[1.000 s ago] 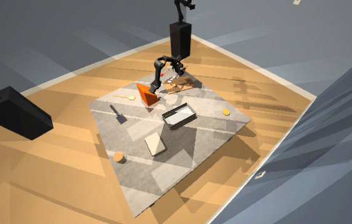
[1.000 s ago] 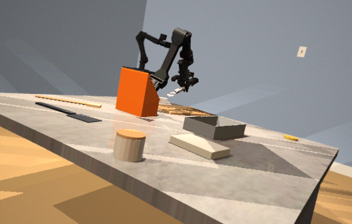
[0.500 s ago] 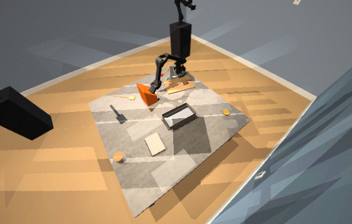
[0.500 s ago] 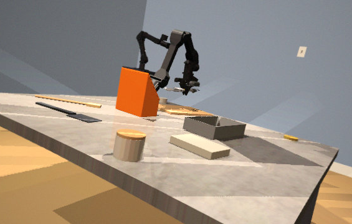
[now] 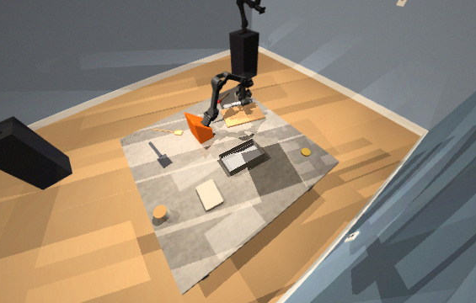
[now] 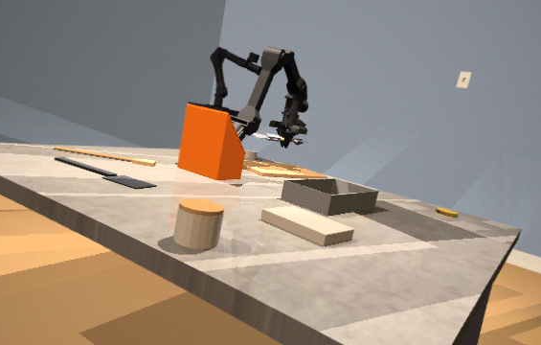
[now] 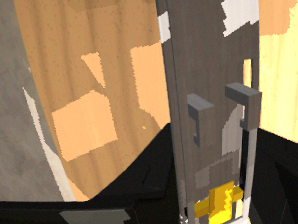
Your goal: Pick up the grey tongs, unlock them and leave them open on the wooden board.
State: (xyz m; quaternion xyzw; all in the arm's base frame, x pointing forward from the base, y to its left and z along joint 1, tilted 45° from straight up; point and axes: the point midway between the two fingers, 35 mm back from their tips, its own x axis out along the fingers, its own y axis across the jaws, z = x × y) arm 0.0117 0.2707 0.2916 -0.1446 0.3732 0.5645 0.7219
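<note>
Right now my gripper tip is 10 cm above the wooden board. Round my gripper tip: black spatula (10 cm behind, 81 cm to the right, 10 cm below); then roasting tin (37 cm ahead, 34 cm to the right, 8 cm below); then yellow lock piece (1 cm to the right, 4 cm above).
</note>
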